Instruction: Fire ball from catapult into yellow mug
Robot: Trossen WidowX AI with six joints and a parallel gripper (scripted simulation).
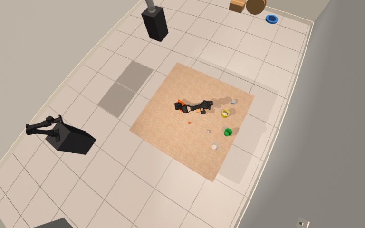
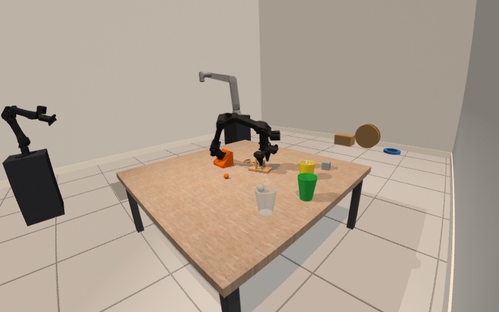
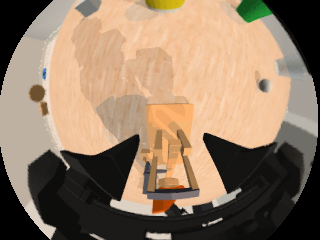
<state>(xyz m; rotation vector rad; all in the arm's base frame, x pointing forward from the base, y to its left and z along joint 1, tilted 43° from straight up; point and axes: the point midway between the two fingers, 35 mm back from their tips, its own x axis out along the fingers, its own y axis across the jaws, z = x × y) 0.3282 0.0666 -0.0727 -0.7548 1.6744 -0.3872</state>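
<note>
The orange ball is 250 mm to the right of my gripper tip, 100 mm behind it and 40 mm below it. Also, from my gripper tip: catapult (70 mm behind, 10 mm to the right); grey cube (300 mm to the left, 290 mm ahead, 30 mm below); yellow mug (270 mm ahead, 80 mm to the left, 20 mm below).
</note>
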